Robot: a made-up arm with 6 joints. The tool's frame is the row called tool.
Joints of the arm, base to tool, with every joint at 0 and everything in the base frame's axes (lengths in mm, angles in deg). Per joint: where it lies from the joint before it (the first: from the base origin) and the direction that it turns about. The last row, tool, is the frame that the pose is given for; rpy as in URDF.
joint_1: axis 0 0 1 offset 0 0 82.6
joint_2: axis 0.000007 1 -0.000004 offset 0 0 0
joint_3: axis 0.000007 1 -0.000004 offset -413.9 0 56.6
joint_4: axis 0.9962 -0.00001 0.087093 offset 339.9 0 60
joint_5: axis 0.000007 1 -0.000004 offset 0 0 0
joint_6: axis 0.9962 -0.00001 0.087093 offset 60.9 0 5.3
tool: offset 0 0 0 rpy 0 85 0
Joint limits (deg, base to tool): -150..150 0..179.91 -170..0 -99.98..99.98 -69.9..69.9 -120..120
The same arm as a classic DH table. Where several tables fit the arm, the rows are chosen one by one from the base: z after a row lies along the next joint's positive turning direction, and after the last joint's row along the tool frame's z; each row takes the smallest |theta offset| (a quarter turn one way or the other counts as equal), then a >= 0, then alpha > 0; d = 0 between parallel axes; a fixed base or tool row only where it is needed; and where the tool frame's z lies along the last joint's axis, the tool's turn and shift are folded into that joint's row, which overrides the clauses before.
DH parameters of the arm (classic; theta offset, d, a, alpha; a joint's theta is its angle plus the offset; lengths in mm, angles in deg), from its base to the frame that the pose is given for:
joint_1: 0 82.6 0 -90
joint_2: 7.79 0 -417.8 0
joint_3: 77.22 0 -30.2 90
joint_4: 0 343.8 0 -90
joint_5: 0 0 0 90
joint_6: 0 61.1 0 0
Joint limits (deg, base to tool): -150..150 0..179.91 -170..0 -99.98..99.98 -69.9..69.9 -120..120

